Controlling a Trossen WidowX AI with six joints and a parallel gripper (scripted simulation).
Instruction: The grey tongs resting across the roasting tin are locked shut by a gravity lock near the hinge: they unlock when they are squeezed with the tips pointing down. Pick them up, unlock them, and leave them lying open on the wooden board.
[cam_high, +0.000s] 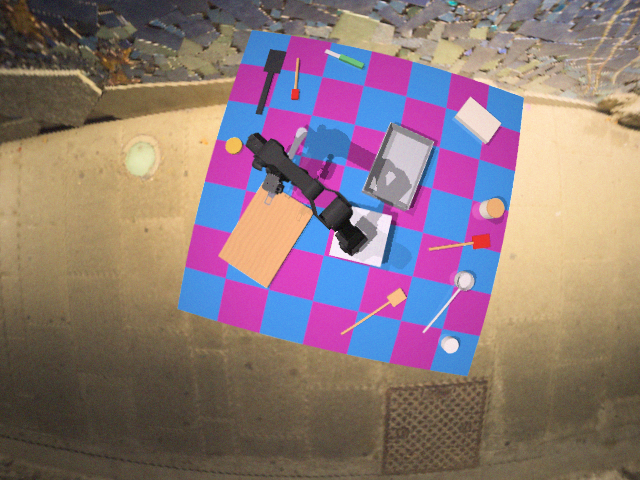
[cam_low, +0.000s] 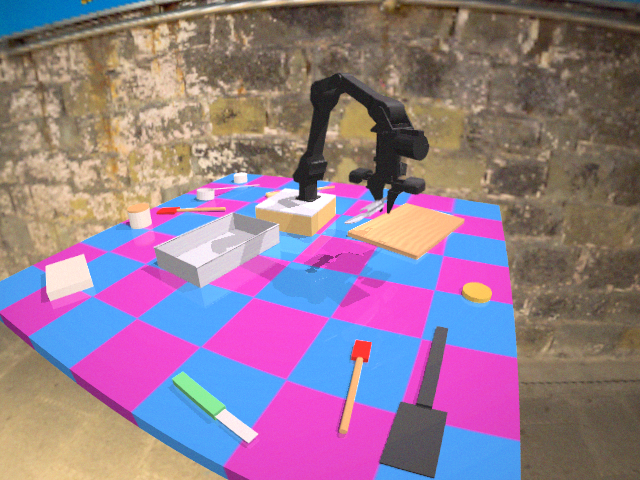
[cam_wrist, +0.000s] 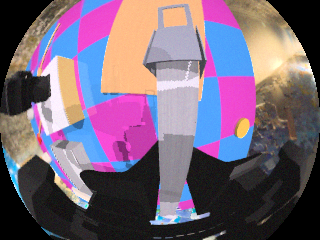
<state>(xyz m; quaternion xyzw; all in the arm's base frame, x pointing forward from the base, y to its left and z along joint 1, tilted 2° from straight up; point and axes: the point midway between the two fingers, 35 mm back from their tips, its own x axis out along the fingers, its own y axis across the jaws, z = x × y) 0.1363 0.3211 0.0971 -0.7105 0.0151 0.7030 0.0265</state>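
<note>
Right now my gripper tip is 23 cm past the wooden board, 12 cm above it and 1 cm to the right of it. Round my gripper tip: black spatula: 41 cm ahead, 25 cm to the left, 12 cm below; yellow disc: 27 cm to the left, 12 cm below, 6 cm ahead; grey roasting tin: 39 cm to the right, 21 cm ahead, 10 cm below.
</note>
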